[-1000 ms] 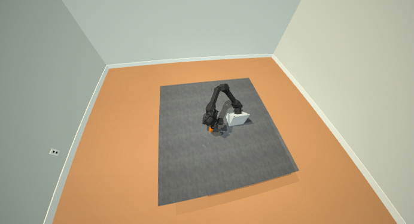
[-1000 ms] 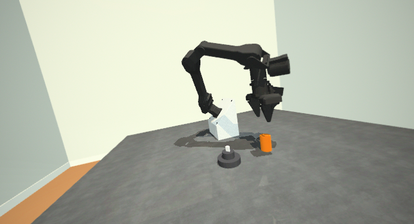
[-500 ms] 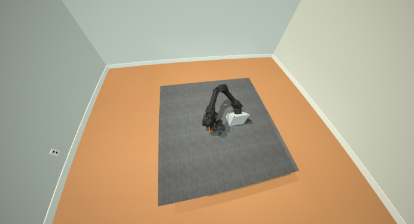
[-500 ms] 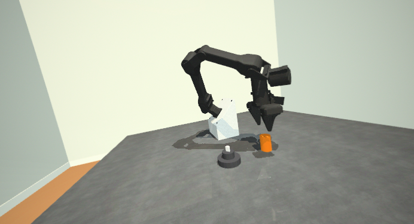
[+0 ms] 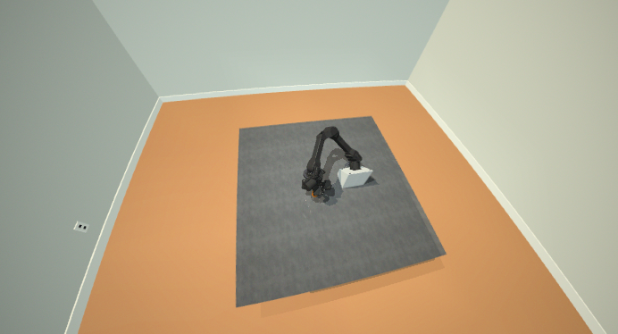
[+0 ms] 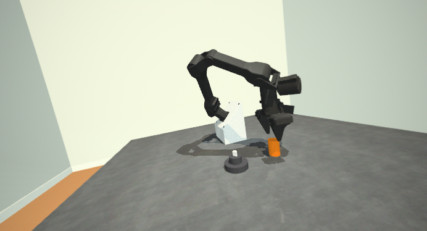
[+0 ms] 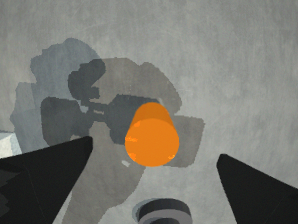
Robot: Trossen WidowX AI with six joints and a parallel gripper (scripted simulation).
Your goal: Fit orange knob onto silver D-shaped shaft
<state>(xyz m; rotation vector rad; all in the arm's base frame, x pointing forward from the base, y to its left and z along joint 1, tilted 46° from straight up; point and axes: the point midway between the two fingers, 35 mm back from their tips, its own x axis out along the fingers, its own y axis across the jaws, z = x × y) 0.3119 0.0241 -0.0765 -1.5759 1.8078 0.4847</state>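
Now: gripper tip 3 cm above the orange knob. From my gripper tip the other things lie so: round pedestal (17 cm to the right, 4 cm below).
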